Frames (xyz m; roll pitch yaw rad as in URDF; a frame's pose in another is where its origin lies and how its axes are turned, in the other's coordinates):
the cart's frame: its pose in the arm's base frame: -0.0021 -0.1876 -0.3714 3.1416 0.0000 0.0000
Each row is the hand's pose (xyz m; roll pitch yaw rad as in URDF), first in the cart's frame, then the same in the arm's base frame.
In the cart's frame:
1: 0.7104 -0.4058 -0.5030 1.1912 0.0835 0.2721
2: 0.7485 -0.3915 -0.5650 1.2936 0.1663 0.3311
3: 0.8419 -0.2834 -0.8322 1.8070 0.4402 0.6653
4: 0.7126 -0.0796 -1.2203 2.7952 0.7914 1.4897
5: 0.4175 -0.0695 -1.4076 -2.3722 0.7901 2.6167
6: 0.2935 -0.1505 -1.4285 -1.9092 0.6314 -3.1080
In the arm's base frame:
1: 0.7083 0.2182 0.1316 -1.9504 -0.0835 -0.2721
2: 0.7464 0.2039 0.1936 -1.8480 -0.1663 -0.3311
3: 0.8398 0.0958 0.4608 -1.3346 -0.4402 -0.6653
4: 0.7105 -0.1080 0.8489 -0.3464 -0.7914 -1.4897
5: 0.4154 -0.1181 1.0362 0.7694 -0.7901 -2.6167
6: 0.2914 -0.0371 1.0571 1.2324 -0.6314 3.1080

